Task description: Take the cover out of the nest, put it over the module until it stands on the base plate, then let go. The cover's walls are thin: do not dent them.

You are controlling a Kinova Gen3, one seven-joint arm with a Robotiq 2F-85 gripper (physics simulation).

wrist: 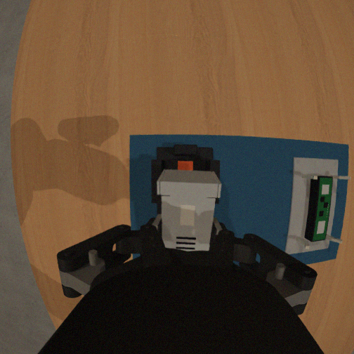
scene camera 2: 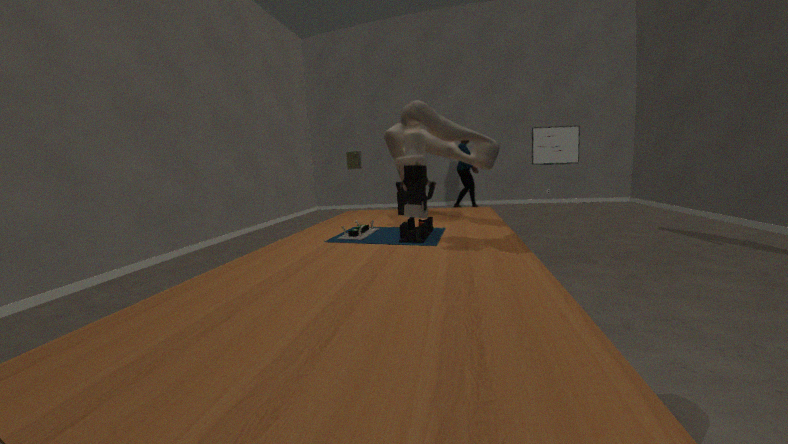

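Observation:
The light grey cover (scene camera 2: 416,211) (wrist: 187,212) is upright between the fingers of my gripper (scene camera 2: 415,204) (wrist: 186,224), which is shut on its sides. The cover is raised above the black nest (scene camera 2: 408,230) (wrist: 213,165), with a gap between them in the scene view. An orange patch (wrist: 185,165) shows at the nest, past the cover's edge. The module (scene camera 2: 357,229) (wrist: 325,210), with a green board and a black side, stands on the light grey base plate (scene camera 2: 365,235) (wrist: 299,200), to the right in the wrist view. The cover's underside is hidden.
Thin pale posts (wrist: 342,177) rise near the corners of the base plate, beside the module. Nest and base plate are on a blue mat (scene camera 2: 386,237) (wrist: 255,200) on the wooden table (scene camera 2: 386,330) (wrist: 240,75). A person (scene camera 2: 465,170) is near the back wall.

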